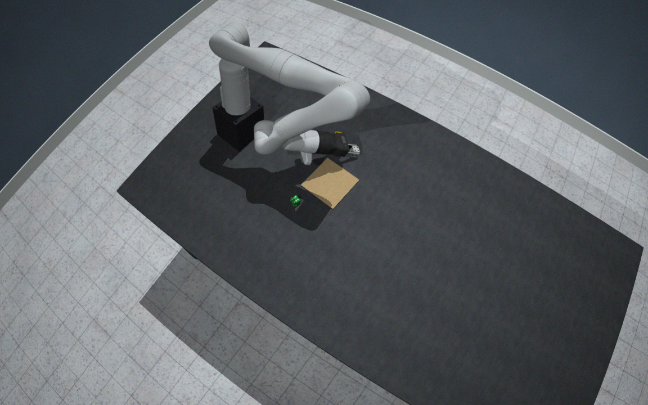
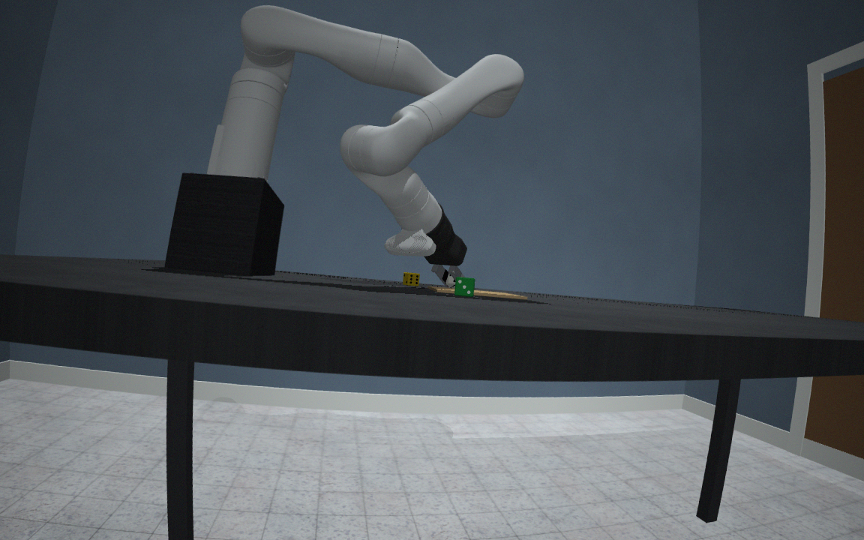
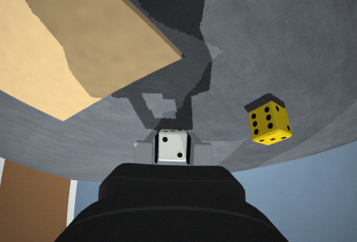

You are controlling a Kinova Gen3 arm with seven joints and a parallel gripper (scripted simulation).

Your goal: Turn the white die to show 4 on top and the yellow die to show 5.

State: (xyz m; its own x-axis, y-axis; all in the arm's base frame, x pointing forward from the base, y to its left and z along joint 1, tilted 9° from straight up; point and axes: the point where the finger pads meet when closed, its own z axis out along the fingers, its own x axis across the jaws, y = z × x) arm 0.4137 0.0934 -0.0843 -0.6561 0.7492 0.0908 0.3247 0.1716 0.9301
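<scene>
The white die lies 10 mm ahead of my hand. Also, from my hand: green die: 80 mm behind, 260 mm to the right, 10 mm below; yellow die: 80 mm behind, 40 mm to the left, 10 mm below; tan mat: 10 mm behind, 140 mm to the right, 20 mm below.
</scene>
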